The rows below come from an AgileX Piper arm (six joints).
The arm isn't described. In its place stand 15 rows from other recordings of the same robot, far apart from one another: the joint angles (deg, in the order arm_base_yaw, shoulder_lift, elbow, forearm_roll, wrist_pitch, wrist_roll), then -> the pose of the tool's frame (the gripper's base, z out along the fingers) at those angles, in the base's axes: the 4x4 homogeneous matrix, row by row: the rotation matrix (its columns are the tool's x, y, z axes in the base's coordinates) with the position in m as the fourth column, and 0 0 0 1 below.
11.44 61.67 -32.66 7.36 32.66 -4.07 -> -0.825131, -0.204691, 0.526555, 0.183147; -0.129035, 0.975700, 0.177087, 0.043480; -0.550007, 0.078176, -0.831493, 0.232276; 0, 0, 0, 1
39.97 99.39 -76.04 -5.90 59.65 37.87 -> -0.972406, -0.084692, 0.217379, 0.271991; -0.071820, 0.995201, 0.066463, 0.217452; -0.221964, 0.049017, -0.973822, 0.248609; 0, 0, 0, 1
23.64 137.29 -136.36 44.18 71.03 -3.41 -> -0.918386, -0.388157, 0.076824, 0.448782; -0.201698, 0.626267, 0.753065, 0.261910; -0.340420, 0.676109, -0.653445, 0.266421; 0, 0, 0, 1
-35.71 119.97 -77.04 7.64 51.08 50.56 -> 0.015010, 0.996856, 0.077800, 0.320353; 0.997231, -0.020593, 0.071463, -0.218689; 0.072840, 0.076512, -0.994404, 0.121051; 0, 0, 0, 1
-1.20 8.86 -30.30 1.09 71.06 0.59 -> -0.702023, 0.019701, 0.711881, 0.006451; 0.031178, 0.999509, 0.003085, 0.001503; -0.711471, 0.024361, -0.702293, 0.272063; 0, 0, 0, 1
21.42 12.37 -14.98 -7.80 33.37 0.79 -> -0.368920, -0.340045, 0.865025, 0.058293; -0.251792, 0.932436, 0.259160, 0.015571; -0.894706, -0.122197, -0.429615, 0.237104; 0, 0, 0, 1
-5.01 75.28 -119.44 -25.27 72.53 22.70 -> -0.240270, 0.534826, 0.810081, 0.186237; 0.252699, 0.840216, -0.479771, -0.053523; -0.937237, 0.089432, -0.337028, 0.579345; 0, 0, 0, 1
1.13 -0.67 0.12 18.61 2.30 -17.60 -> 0.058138, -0.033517, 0.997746, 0.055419; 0.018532, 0.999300, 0.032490, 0.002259; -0.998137, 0.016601, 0.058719, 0.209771; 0, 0, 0, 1
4.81 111.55 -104.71 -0.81 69.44 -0.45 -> -0.942674, -0.091703, 0.320867, 0.418796; -0.092187, 0.995647, 0.013717, 0.034032; -0.320728, -0.016649, -0.947025, 0.299203; 0, 0, 0, 1
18.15 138.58 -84.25 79.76 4.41 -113.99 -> -0.401865, -0.705323, 0.583973, 0.449767; -0.722462, 0.636060, 0.271066, 0.154687; -0.562631, -0.312966, -0.765179, 0.035369; 0, 0, 0, 1
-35.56 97.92 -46.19 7.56 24.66 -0.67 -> -0.704379, 0.646243, 0.293633, 0.242325; 0.636258, 0.758213, -0.142434, -0.167091; -0.314684, 0.086499, -0.945247, 0.143848; 0, 0, 0, 1
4.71 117.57 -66.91 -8.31 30.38 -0.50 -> -0.948863, -0.192563, 0.250156, 0.377464; -0.211943, 0.975858, -0.052730, 0.024426; -0.233963, -0.103053, -0.966769, 0.103501; 0, 0, 0, 1
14.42 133.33 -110.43 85.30 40.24 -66.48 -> -0.573989, -0.626400, 0.527408, 0.500514; 0.088315, 0.592962, 0.800373, 0.189190; -0.814087, 0.505983, -0.285033, 0.219821; 0, 0, 0, 1
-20.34 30.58 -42.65 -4.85 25.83 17.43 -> -0.051668, 0.403621, 0.913466, 0.092293; 0.260035, 0.888573, -0.377914, -0.037788; -0.964216, 0.218007, -0.150867, 0.380792; 0, 0, 0, 1
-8.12 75.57 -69.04 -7.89 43.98 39.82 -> -0.465765, 0.565761, 0.680425, 0.278003; 0.630558, 0.751669, -0.193369, -0.048427; -0.620854, 0.338983, -0.706845, 0.357058; 0, 0, 0, 1
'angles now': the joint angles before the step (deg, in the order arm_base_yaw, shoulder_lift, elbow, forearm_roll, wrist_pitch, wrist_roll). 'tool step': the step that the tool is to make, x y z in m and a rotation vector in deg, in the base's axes. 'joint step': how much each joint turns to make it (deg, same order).
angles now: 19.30 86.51 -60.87 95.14 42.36 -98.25
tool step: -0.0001 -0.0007 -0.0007 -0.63 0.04 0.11
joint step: -0.12 -0.04 -0.01 -0.94 -0.01 0.43
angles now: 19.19 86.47 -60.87 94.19 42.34 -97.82
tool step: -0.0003 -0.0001 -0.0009 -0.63 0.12 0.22
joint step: -0.01 0.00 -0.02 -0.97 0.00 0.50
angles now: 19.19 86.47 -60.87 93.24 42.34 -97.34
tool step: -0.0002 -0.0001 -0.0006 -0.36 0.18 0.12
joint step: -0.01 0.00 -0.01 -0.63 0.01 0.44
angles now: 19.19 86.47 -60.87 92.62 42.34 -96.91
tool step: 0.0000 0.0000 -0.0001 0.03 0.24 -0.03
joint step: 0.00 0.01 -0.02 -0.14 0.00 0.33
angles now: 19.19 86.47 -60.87 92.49 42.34 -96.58
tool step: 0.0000 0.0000 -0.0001 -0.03 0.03 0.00
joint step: 0.00 0.00 0.00 -0.05 -0.01 0.04
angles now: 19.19 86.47 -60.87 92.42 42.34 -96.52
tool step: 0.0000 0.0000 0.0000 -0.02 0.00 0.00
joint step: 0.00 0.00 -0.01 -0.03 -0.01 0.02
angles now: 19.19 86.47 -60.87 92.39 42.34 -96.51
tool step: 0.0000 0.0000 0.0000 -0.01 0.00 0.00
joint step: 0.00 0.00 0.00 -0.02 0.00 0.01
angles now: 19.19 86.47 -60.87 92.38 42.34 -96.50
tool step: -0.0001 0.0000 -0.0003 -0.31 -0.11 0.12
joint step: 0.00 0.00 -0.02 -0.36 -0.01 0.01
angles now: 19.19 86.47 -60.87 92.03 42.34 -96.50
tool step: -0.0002 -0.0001 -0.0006 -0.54 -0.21 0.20
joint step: -0.01 0.00 0.00 -0.59 -0.01 -0.03
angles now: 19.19 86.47 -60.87 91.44 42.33 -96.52
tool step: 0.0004 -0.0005 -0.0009 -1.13 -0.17 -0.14
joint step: 0.00 0.00 -0.13 -1.37 -0.53 0.49
